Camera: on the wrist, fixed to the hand. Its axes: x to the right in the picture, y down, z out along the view.
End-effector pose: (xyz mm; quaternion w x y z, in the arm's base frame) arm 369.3 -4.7 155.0 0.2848 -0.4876 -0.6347 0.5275
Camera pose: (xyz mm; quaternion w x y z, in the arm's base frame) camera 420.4 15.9 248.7 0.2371 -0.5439 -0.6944 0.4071
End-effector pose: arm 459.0 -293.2 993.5 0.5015 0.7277 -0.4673 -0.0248
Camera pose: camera 539.1 -223.0 971.7 0.6219 0.6475 -0.4357 -0.0646
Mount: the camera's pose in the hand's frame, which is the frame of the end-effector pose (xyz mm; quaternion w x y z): -13.9 -73.1 -79.2 0.9883 -0.1472 0.0411 -0.0025
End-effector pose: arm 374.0 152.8 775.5 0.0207 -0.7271 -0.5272 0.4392
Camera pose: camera 370.8 208.6 868.7 0.0638 0.7384 0.5866 -0.3265
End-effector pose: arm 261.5 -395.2 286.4 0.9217 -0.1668 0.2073 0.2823
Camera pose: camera 271.3 -492.5 239.0 0.8785 -0.3126 0.2008 0.3003
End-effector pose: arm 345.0 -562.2 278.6 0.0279 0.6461 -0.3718 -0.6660
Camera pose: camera 449.5 -538.6 260.3 0.1363 0.6627 -0.2666 -0.6864
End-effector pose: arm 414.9 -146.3 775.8 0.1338 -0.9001 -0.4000 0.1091
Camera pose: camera 379.3 -121.8 875.5 0.0165 -0.9127 -0.4081 0.0116
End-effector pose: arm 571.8 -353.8 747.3 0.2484 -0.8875 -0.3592 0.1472
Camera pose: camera 555.7 -345.0 854.4 0.1300 -0.9188 -0.3686 0.0555
